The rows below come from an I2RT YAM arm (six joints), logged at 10 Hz.
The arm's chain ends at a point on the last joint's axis. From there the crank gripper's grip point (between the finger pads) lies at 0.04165 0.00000 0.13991 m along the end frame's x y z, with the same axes.
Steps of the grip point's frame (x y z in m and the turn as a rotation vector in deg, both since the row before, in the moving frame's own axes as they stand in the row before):
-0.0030 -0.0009 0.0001 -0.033 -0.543 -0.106
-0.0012 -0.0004 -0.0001 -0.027 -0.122 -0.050
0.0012 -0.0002 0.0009 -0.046 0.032 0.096
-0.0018 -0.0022 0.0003 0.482 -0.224 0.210
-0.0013 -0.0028 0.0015 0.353 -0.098 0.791
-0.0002 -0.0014 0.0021 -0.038 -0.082 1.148
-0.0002 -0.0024 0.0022 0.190 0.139 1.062
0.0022 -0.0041 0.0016 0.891 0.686 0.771
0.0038 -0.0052 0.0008 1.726 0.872 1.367
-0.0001 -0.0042 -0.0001 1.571 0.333 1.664
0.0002 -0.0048 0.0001 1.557 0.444 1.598
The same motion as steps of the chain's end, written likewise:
-0.0017 -0.0009 -0.0003 -0.033 -0.543 -0.106
-0.0009 -0.0004 -0.0002 -0.027 -0.122 -0.050
0.0011 -0.0004 0.0009 -0.046 0.032 0.096
-0.0013 -0.0012 0.0001 0.482 -0.224 0.210
-0.0011 -0.0025 0.0014 0.353 -0.098 0.791
0.0000 -0.0023 0.0020 -0.038 -0.082 1.148
-0.0005 -0.0027 0.0023 0.190 0.139 1.062
0.0005 -0.0025 0.0021 0.891 0.686 0.771
0.0016 -0.0020 0.0015 1.726 0.872 1.367
-0.0010 -0.0016 0.0002 1.571 0.333 1.664
-0.0009 -0.0022 0.0005 1.557 0.444 1.598

